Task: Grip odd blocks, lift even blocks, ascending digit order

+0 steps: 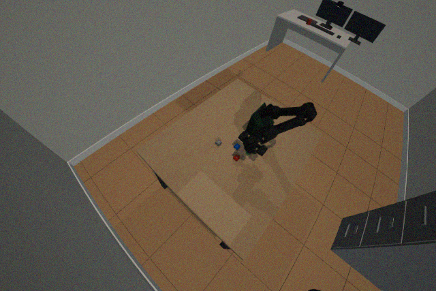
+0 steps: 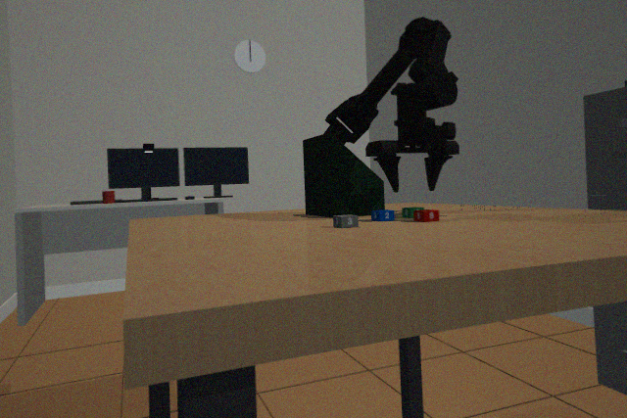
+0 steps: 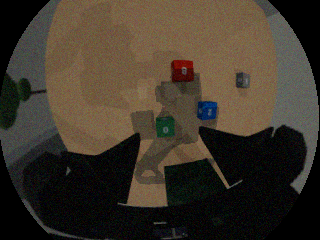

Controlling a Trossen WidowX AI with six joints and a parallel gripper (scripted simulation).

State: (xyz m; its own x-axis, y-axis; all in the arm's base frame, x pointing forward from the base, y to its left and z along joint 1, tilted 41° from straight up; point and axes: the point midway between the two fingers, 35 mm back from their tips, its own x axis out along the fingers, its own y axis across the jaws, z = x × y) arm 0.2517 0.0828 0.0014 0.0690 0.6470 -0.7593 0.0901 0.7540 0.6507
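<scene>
My gripper tip is 4 cm above the green block and 1 cm past it. Also, from my gripper tip: red block: 8 cm ahead, 4 cm to the right, 4 cm below; grey block: 20 cm to the right, 6 cm ahead, 4 cm below; blue block: 8 cm to the right, 4 cm below, 1 cm ahead.
</scene>
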